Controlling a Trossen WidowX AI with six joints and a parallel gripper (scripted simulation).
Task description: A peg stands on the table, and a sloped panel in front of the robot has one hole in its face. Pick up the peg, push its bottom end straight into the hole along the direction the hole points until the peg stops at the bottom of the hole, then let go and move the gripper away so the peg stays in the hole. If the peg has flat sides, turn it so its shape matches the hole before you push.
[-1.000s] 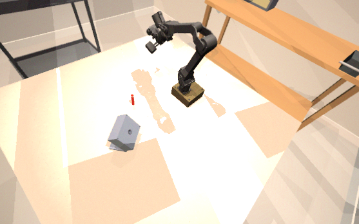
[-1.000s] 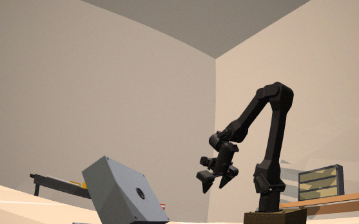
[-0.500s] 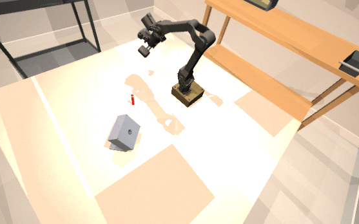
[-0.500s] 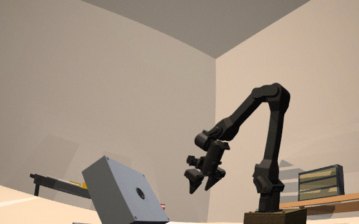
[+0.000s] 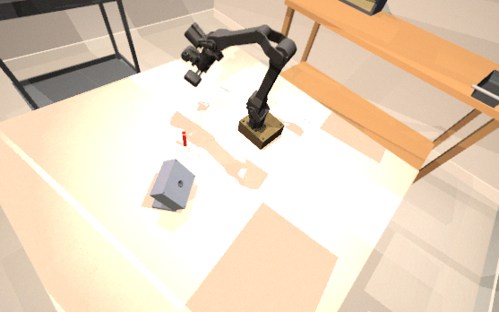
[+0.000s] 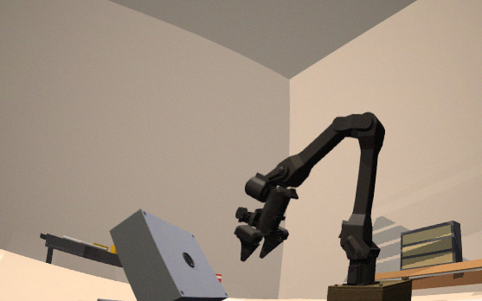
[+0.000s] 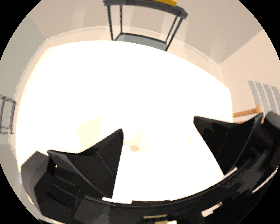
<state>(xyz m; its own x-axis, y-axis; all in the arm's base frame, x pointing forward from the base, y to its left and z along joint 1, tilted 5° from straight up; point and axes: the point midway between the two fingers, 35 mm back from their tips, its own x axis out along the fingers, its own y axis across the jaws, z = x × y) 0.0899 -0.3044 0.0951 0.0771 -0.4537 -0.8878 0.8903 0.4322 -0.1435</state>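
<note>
The red peg lies 200 mm to the left of my gripper tip, 190 mm ahead of it and 80 mm below it. Also, from my gripper tip: grey sloped panel (370 mm to the left, 340 mm ahead, 70 mm below).
</note>
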